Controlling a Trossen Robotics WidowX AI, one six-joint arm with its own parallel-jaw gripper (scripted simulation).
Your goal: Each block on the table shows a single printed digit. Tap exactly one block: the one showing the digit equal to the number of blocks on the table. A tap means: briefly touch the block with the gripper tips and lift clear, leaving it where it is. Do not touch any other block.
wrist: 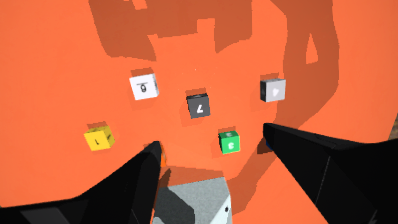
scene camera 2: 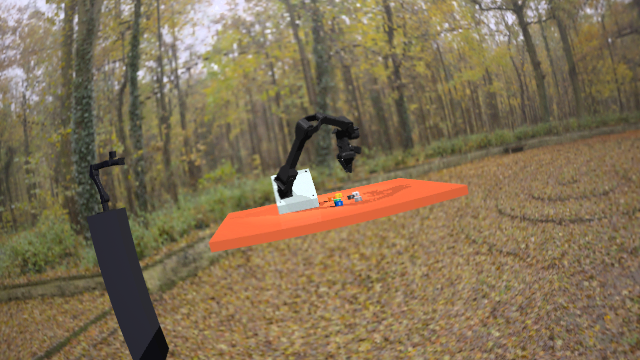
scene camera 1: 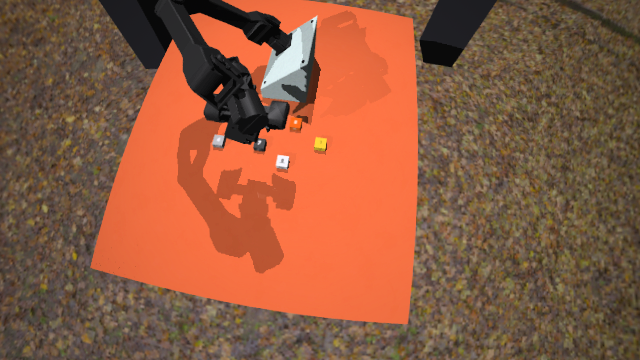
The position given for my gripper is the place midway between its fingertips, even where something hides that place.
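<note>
Gripper (scene camera 1: 251, 128) open, holding nothing. My gripper (wrist: 212, 136) visible there too.
</note>
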